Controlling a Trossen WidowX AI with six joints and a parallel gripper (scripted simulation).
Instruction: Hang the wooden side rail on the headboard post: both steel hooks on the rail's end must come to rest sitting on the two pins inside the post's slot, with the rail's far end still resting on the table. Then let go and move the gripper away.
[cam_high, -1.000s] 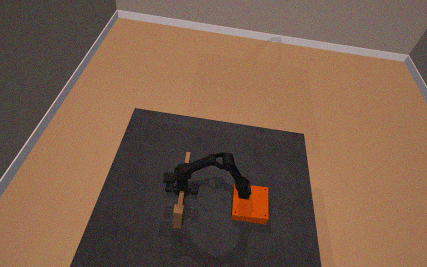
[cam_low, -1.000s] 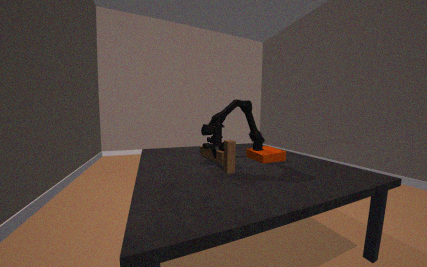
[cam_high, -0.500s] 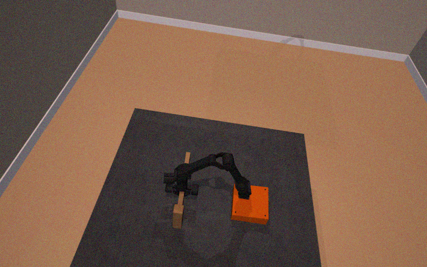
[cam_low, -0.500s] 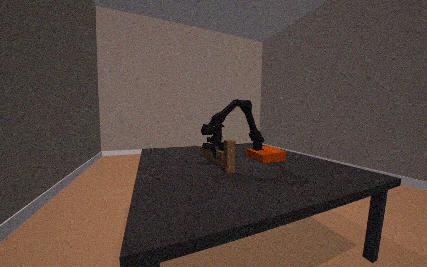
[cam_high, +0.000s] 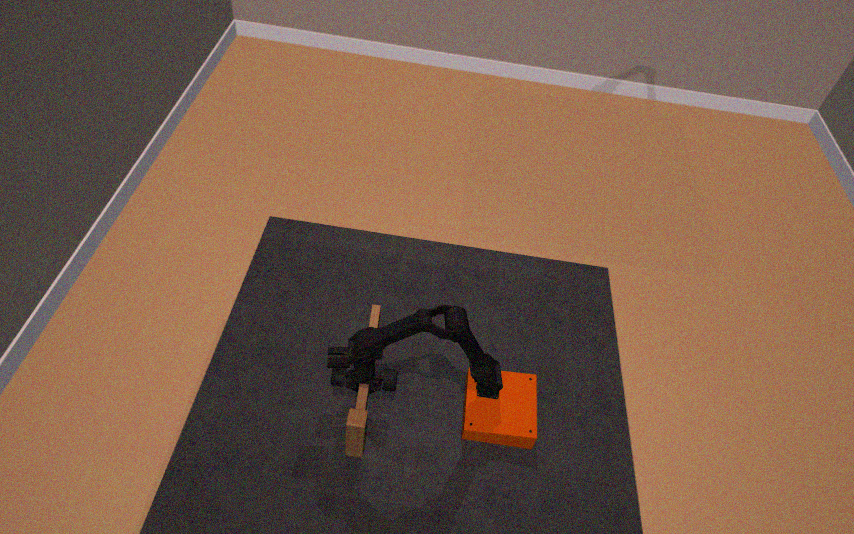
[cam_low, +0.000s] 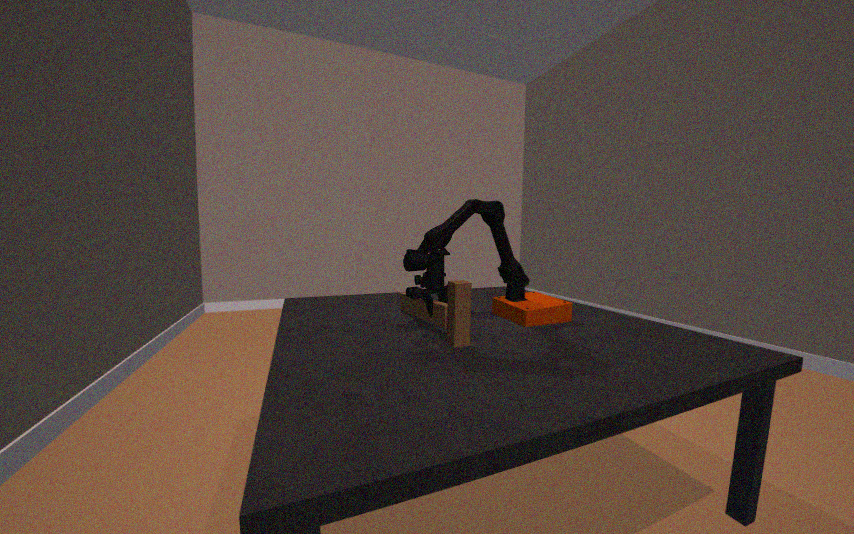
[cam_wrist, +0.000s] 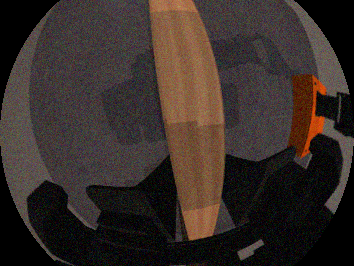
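Right now my gripper tip is 150 mm to the right of the wooden headboard post, 40 mm below it and 10 mm past it.
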